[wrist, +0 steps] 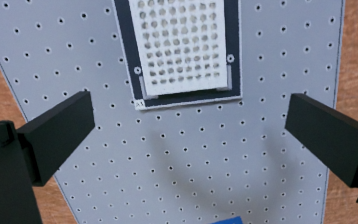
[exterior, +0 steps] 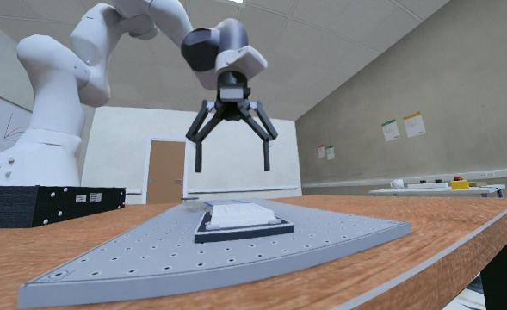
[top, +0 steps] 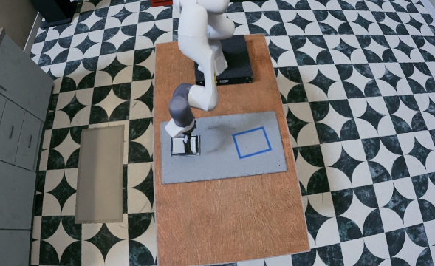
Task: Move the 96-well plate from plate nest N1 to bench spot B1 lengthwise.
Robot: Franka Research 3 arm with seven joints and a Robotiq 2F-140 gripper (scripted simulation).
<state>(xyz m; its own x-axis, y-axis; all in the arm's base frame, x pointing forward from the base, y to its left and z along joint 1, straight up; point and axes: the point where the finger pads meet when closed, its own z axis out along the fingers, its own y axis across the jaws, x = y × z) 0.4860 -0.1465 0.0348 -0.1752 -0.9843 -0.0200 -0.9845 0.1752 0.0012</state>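
Right now my hand is 6 cm to the left of the white 96-well plate and 8 cm above it. From my hand the other things lie so: dark plate nest 6 cm to the right, 10 cm below.
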